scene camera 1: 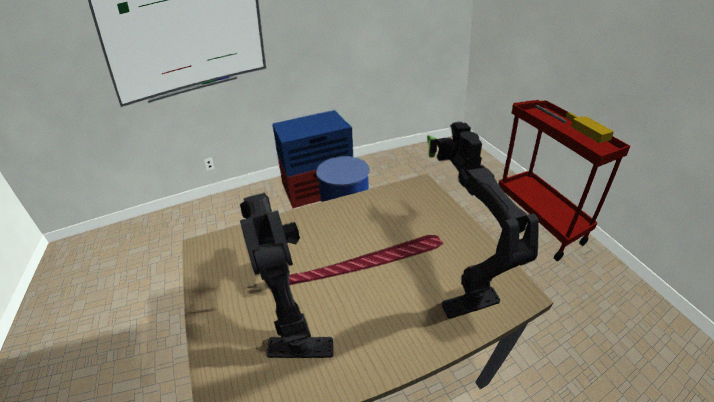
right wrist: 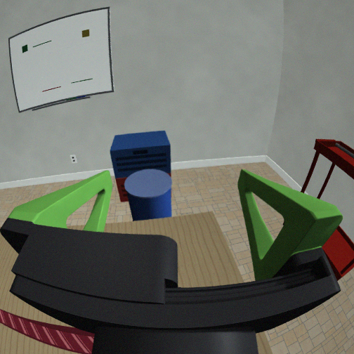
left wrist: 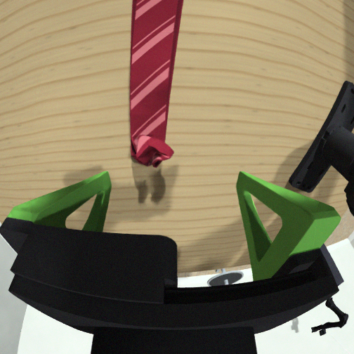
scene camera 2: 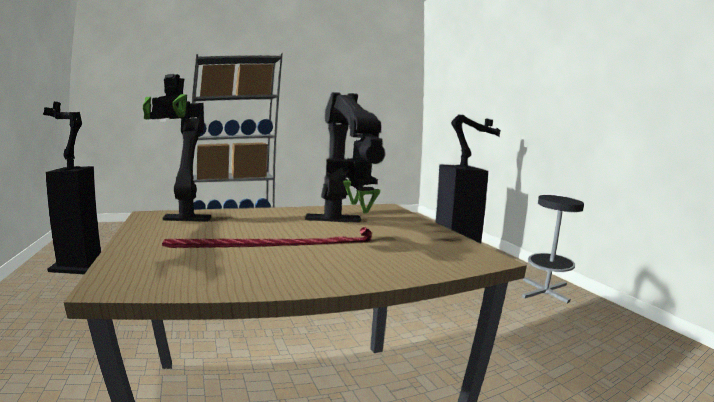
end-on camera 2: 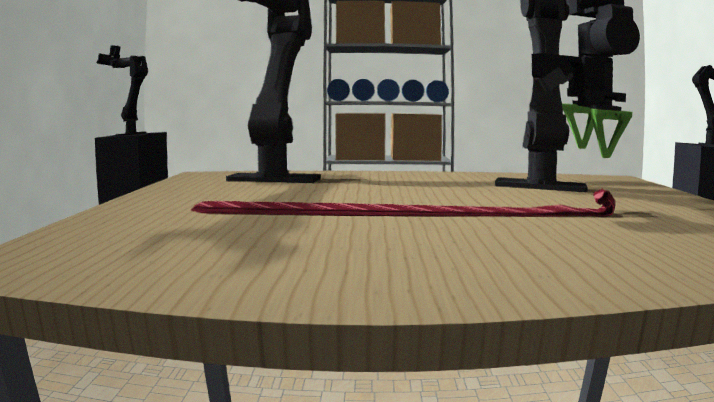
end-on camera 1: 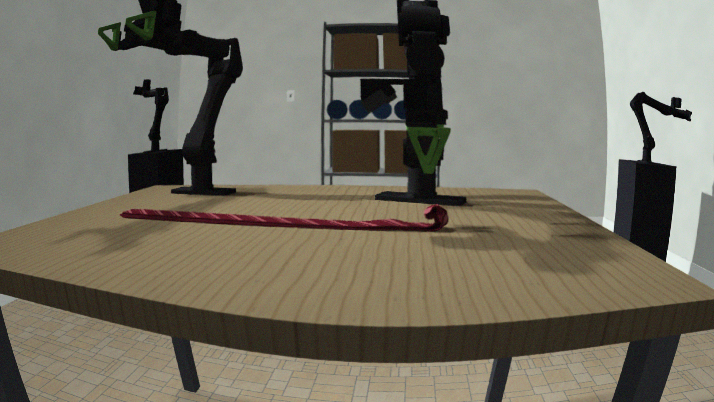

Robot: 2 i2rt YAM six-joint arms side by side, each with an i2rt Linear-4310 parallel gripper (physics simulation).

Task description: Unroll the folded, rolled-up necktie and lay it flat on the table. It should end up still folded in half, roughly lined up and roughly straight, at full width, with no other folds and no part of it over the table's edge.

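Observation:
The red necktie with pink stripes lies long and nearly straight on the table. Its end nearest the left gripper is crumpled and curls up off the table in both end-on views. My left gripper is open and empty, above the table just beyond that curled end. My right gripper is open and empty, high above the table. In scene camera 1 the left fingers are hidden behind the arm.
A blue drum and a blue and red cabinet stand beyond the table. A red cart stands at the right in scene camera 1. A stool stands right of the table in scene camera 2.

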